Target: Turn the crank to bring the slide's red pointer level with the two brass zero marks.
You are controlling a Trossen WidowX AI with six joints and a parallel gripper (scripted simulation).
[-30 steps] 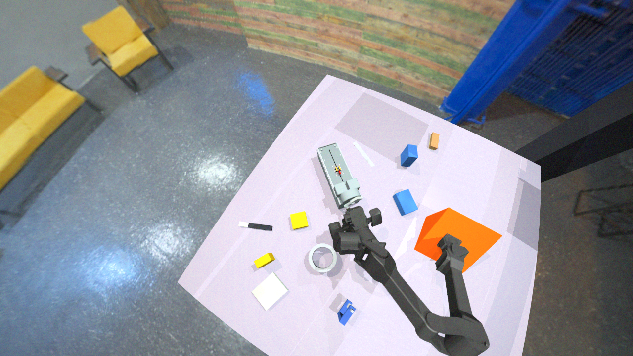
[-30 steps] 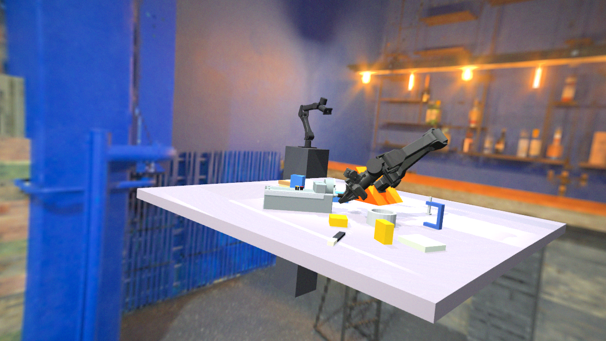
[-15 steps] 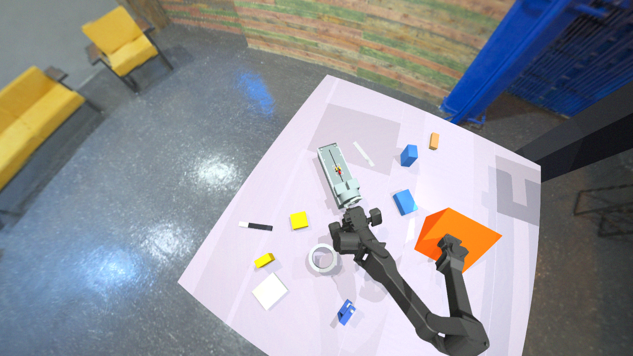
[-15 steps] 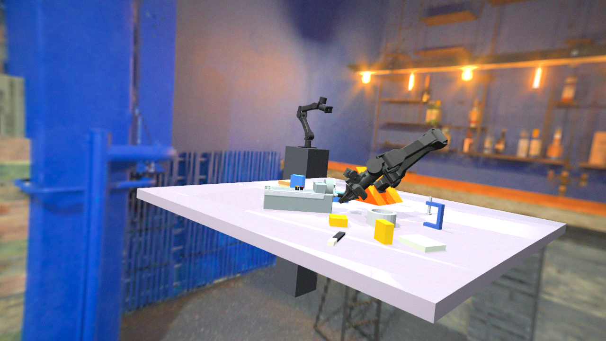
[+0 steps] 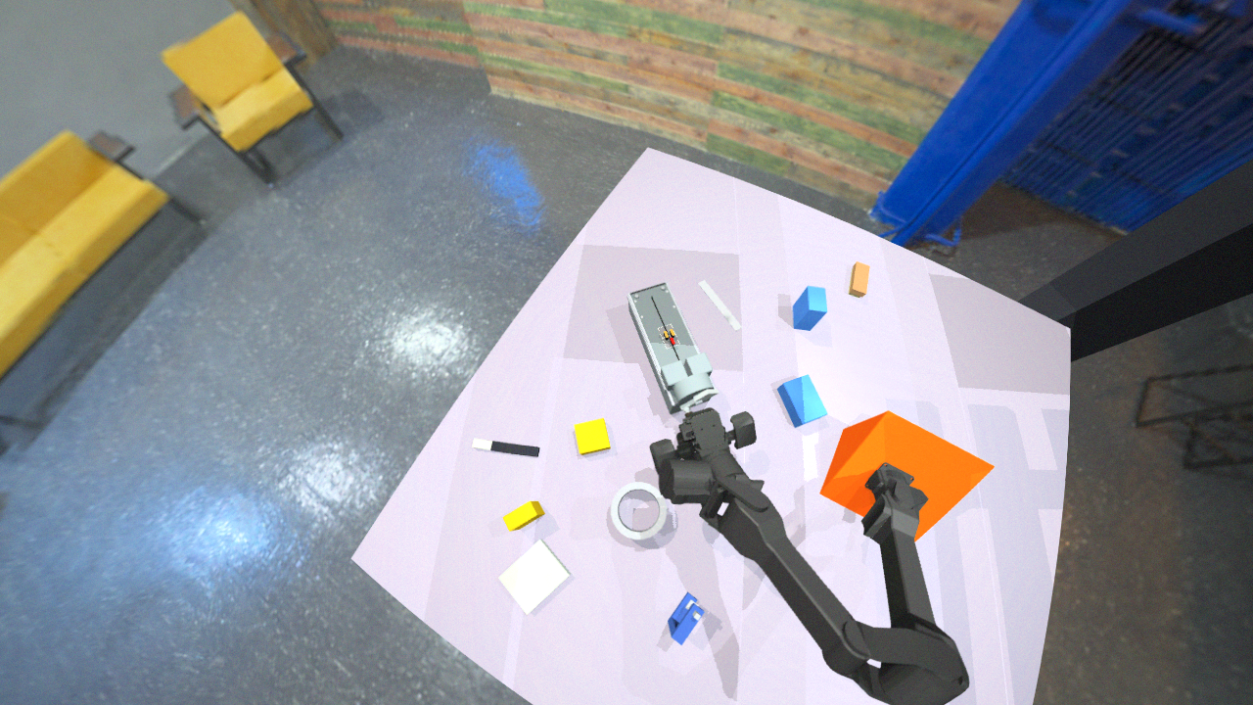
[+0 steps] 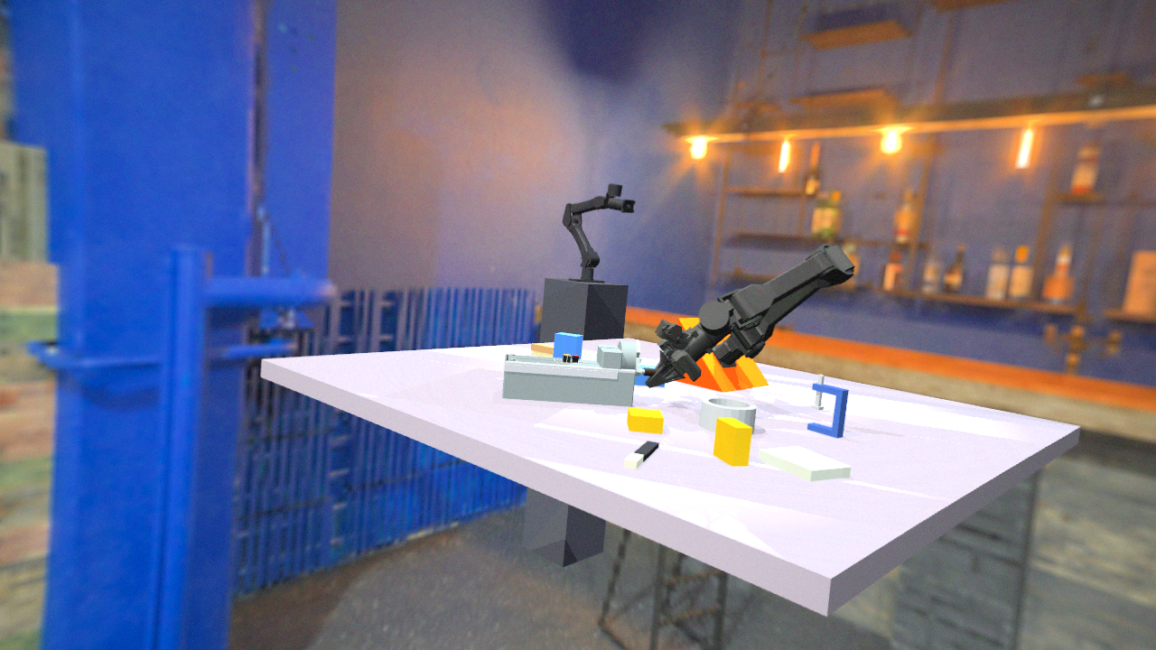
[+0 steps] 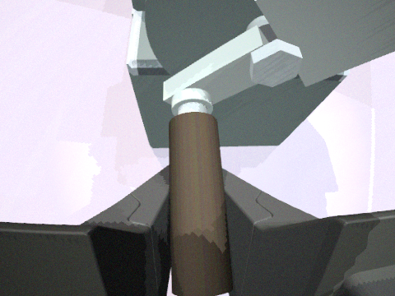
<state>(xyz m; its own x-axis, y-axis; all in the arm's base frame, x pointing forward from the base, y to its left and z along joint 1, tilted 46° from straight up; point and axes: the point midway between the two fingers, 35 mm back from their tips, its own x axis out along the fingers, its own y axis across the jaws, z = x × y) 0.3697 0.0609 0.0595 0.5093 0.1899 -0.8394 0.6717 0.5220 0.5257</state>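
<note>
Now: the brown crank handle 1 cm behind my gripper tip, 1 cm to the left of it and 3 cm above it. Round my gripper tip: metal strip (6 cm ahead, 29 cm to the right, 4 cm below); then blue clamp (15 cm behind, 31 cm to the left, 1 cm above); then red pointer (10 cm ahead, 11 cm to the right, 4 cm above).
</note>
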